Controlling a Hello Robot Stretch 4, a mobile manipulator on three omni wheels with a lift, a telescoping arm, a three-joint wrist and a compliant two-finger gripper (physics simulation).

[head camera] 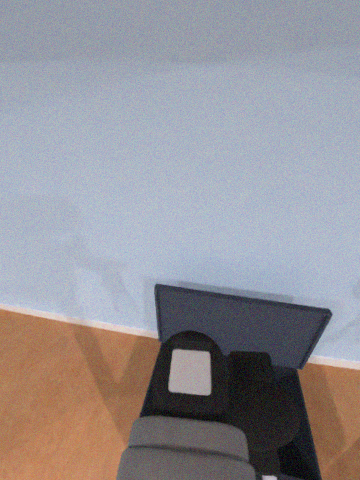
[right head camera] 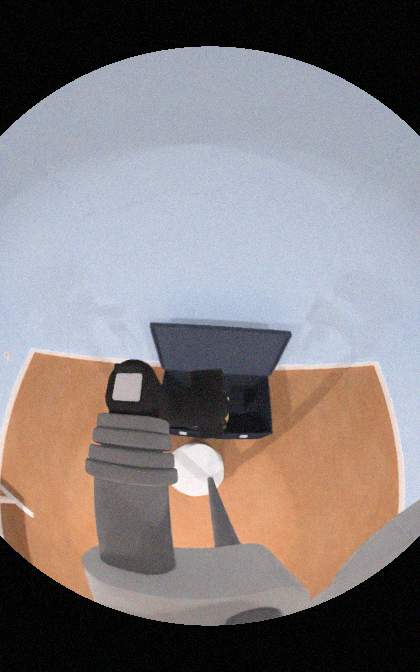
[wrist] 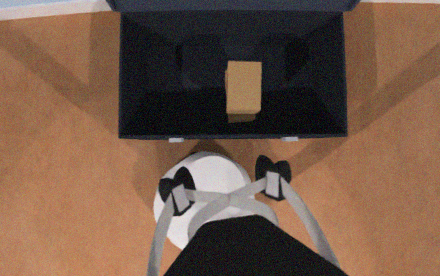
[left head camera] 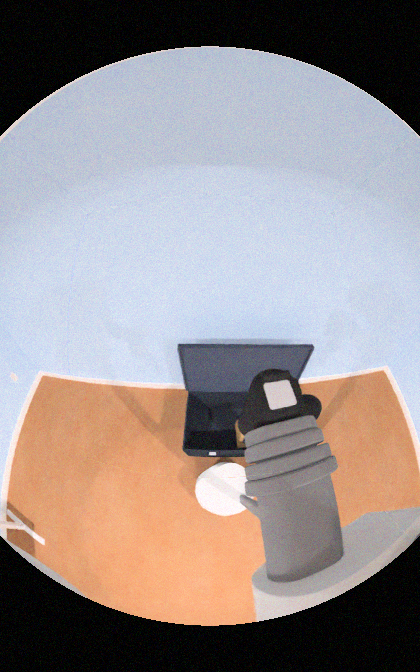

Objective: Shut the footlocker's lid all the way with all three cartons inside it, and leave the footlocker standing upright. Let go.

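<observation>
The dark blue footlocker (left head camera: pixel 200 453) (right head camera: pixel 260 435) (wrist: pixel 225 136) stands upright on the floor against the wall. Its lid (head camera: pixel 240 320) (left head camera: pixel 225 367) (right head camera: pixel 220 350) is wide open, tilted back towards the wall. A tan carton (left head camera: pixel 240 435) (wrist: pixel 244 87) stands inside near the middle. Darker shapes show at the back left and back right inside; I cannot tell whether they are cartons or shadows. My gripper (wrist: pixel 224 176) is open and empty, high above the floor in front of the footlocker's front rim in the wrist view. Its fingers are hidden behind the wrist in the head camera view.
A white round top (left head camera: pixel 219 489) (right head camera: pixel 197 470) (wrist: pixel 212 172) is in front of the footlocker, below the gripper. The blue wall is close behind the lid. White legs of a piece of furniture (left head camera: pixel 27 527) (right head camera: pixel 17 501) show at the far left. My arm covers part of the footlocker.
</observation>
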